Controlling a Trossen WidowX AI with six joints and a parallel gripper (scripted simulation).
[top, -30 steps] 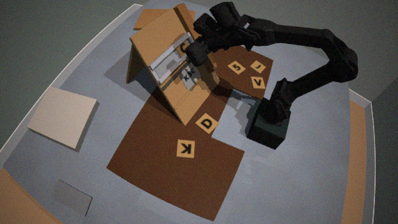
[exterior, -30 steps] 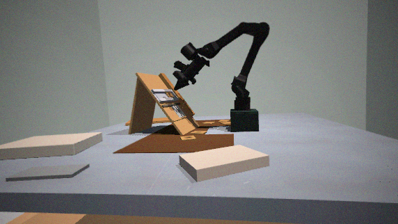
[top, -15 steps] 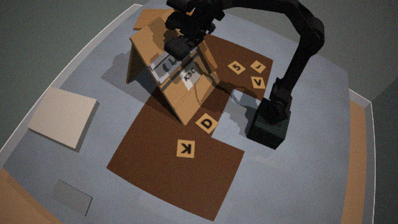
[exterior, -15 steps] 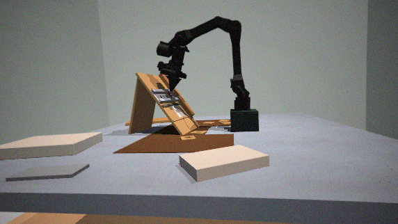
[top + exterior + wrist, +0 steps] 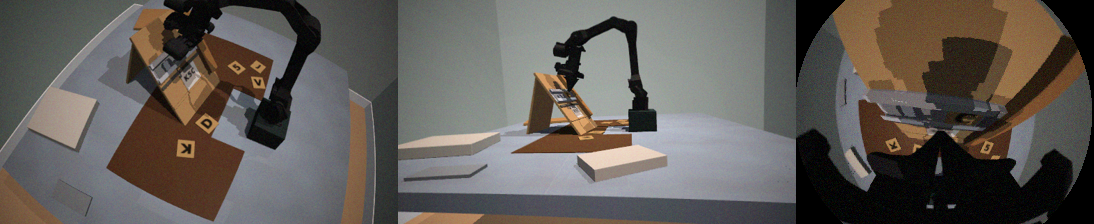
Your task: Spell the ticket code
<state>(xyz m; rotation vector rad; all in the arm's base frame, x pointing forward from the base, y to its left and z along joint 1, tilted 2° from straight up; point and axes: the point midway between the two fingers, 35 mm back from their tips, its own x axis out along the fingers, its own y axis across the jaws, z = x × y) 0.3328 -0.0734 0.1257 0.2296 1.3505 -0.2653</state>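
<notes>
Right now the white ticket is 30 mm behind my gripper tip and 100 mm below it. From my gripper tip the other things lie so: thin grey plate (250 mm ahead, 530 mm to the left, 190 mm below); brown mat (140 mm behind, 40 mm to the left, 200 mm below); beige block (420 mm ahead, 260 mm to the left, 180 mm below).
</notes>
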